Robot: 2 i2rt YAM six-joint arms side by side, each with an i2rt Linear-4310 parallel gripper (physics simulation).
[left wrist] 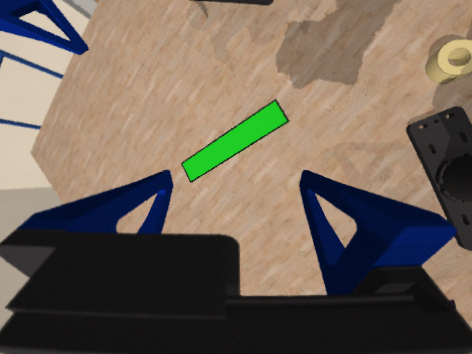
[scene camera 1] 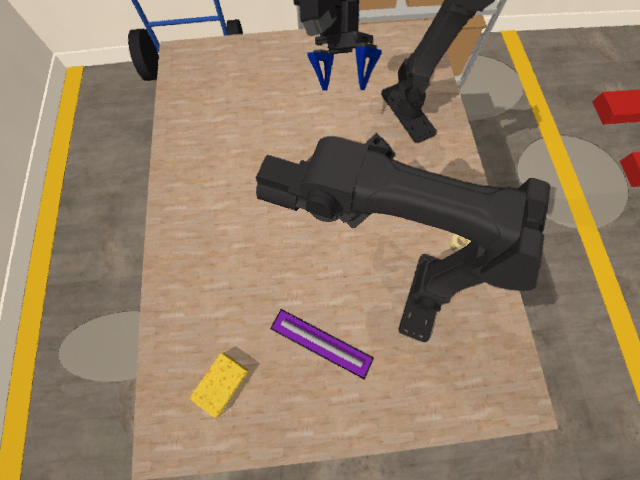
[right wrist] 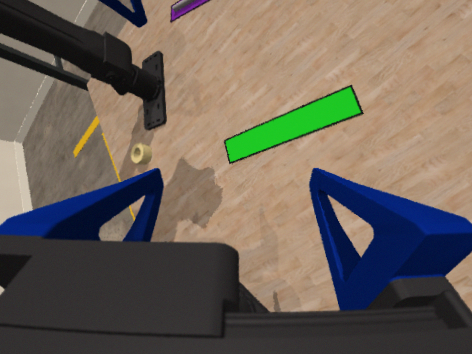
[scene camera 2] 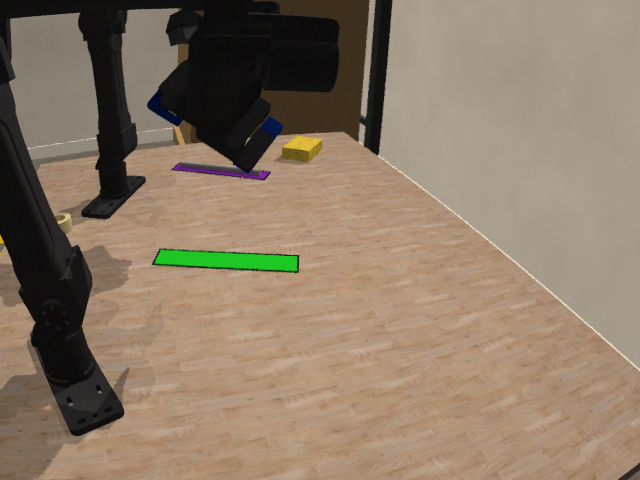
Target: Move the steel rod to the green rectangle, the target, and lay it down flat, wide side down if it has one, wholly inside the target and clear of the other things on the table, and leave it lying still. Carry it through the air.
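Seen in the pictures: left gripper, fingertip midpoint: point(left wrist: 236, 177) point(right wrist: 158, 8); right gripper, fingertip midpoint: point(left wrist: 87, 15) point(scene camera 1: 342, 90) point(right wrist: 236, 176) point(scene camera 2: 210, 141); left arm's base, origin of the base link: point(left wrist: 459, 178) point(scene camera 1: 423, 296) point(right wrist: 155, 91) point(scene camera 2: 115, 197); right arm's base, origin of the base link: point(scene camera 1: 407, 113) point(right wrist: 240, 305) point(scene camera 2: 72, 372).
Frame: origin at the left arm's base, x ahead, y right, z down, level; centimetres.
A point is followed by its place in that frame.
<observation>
The thin grey steel rod point(scene camera 1: 322, 343) {x 18.6, y -18.3, z -1.4 cm} point(scene camera 2: 219, 168) {x 19.1, y -17.5, z -0.9 cm} lies flat inside the purple rectangle point(scene camera 1: 367, 367) {x 7.5, y -19.5, z -0.1 cm} point(scene camera 2: 264, 175) {x 29.9, y -17.0, z -0.1 cm}. The green rectangle point(scene camera 2: 227, 260) {x 31.1, y 19.6, z -0.1 cm} point(left wrist: 235, 141) {x 29.3, y 19.6, z -0.1 cm} point(right wrist: 294, 124) {x 32.5, y 19.4, z -0.1 cm} is bare; in scene camera 1 the left arm hides it. My left gripper point(left wrist: 236, 177) {x 24.9, y 10.8, z -21.6 cm} is open and empty, high above the table near the green rectangle; the left arm hides its fingers in scene camera 1. My right gripper point(scene camera 1: 343, 88) {x 32.3, y 30.0, z -23.0 cm} point(right wrist: 236, 176) {x 32.3, y 30.0, z -23.0 cm} is open and empty, in the air at the top of the scene camera 1 picture, away from the rod.
A yellow sponge point(scene camera 1: 219, 384) {x 35.9, y -33.8, z -3.0 cm} point(scene camera 2: 301, 149) {x 36.6, y -28.6, z -3.0 cm} lies near the purple rectangle. A pale yellow ring point(scene camera 2: 66, 225) {x -2.4, y 16.8, z -1.7 cm} point(left wrist: 436, 71) {x -2.2, y 15.5, z -1.8 cm} point(right wrist: 146, 154) {x -2.3, y 16.7, z -1.6 cm} stands near the left arm's base plate point(scene camera 1: 415, 325) {x 0.2, y -7.2, z -1.0 cm} point(right wrist: 155, 112) {x 0.9, y 6.7, z -1.0 cm}. The right arm's base plate point(scene camera 1: 422, 130) {x 12.5, y 44.6, z -1.0 cm} point(scene camera 2: 95, 413) {x 24.5, y 55.5, z -0.9 cm} is on the same side of the table.
</observation>
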